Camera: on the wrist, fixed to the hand. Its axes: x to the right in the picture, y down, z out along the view.
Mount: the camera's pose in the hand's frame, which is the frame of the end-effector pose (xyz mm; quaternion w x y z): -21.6 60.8 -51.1 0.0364 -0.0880 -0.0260 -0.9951
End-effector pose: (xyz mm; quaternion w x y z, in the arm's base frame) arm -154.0 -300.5 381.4 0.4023 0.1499 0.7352 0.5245
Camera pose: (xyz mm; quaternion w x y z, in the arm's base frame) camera -190.9 -323.0 451.4 0.5689 -0.7479 0.1193 -0.3205
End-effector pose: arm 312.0 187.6 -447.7 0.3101 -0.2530 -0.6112 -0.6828
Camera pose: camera 372.9 135.7 -428.5 0.7063 -0.5540 0.2220 0.3807
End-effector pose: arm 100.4 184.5 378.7 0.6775 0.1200 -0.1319 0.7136
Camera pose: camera 41.2 179.4 321.7 0.7419 0.0946 0.0342 -0.6629
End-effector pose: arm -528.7 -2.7 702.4 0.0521 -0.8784 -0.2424 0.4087
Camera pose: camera -479.3 -60.7 733.5 0.3250 0.2153 -0.9202 -0.0355
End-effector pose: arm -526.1 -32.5 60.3 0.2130 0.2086 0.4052 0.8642
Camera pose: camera -547.7 -110.7 74.4 0.8967 -0.3919 0.1407 -0.1503
